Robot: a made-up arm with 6 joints.
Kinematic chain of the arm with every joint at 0, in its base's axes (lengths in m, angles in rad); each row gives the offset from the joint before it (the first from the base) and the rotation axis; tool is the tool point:
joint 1: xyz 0 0 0.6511 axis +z
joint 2: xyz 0.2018 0 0 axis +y
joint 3: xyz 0 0 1.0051 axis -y
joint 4: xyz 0 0 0.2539 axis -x
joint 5: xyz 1.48 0 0 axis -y
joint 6: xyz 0.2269 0 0 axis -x
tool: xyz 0 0 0
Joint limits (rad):
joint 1: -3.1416..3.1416
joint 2: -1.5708..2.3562
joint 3: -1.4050..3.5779
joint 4: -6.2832..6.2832
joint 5: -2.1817..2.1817
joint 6: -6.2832..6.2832
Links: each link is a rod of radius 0.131 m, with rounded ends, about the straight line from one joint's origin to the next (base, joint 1, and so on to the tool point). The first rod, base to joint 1, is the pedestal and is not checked.
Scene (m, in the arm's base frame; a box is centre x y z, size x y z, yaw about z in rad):
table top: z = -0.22
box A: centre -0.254 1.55 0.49 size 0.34 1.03 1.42 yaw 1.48
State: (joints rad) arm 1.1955 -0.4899 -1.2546 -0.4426 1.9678 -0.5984
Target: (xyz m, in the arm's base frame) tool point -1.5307 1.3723 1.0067
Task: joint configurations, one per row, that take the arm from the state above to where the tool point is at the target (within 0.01 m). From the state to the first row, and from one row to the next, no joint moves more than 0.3 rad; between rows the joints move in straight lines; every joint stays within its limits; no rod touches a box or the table.
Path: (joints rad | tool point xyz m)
1: 1.4571 -0.5164 -1.2647 -0.5468 2.0034 -0.8258 | 0.2213 0.9942 0.8979
2: 1.7188 -0.5428 -1.2747 -0.6511 2.0391 -1.0533 | -0.0238 0.9921 0.8998
3: 1.9804 -0.5693 -1.2848 -0.7553 2.0748 -1.2807 | -0.2557 0.9310 0.8995
4: 2.2421 -0.5958 -1.2949 -0.8596 2.1104 -1.5082 | -0.4608 0.8172 0.8972
5: 2.5037 -0.6222 -1.3049 -0.9638 2.1461 -1.7356 | -0.6277 0.6599 0.8933
6: 2.7654 -0.6487 -1.3150 -1.0681 2.1817 -1.9631 | -0.7474 0.4704 0.8877
7: 2.7000 -0.4350 -1.1045 -0.9052 2.0637 -1.6901 | -0.9171 0.6074 1.0066
8: 2.6346 -0.2214 -0.8940 -0.7424 1.9456 -1.4172 | -1.0924 0.7700 1.0816
9: 2.5692 -0.0077 -0.6834 -0.5795 1.8276 -1.1443 | -1.2610 0.9555 1.1079
10: 2.5038 0.2059 -0.4729 -0.4167 1.7096 -0.8713 | -1.4106 1.1587 1.0830
11: 2.4384 0.4196 -0.2624 -0.2539 1.5916 -0.5984 | -1.5307 1.3723 1.0066

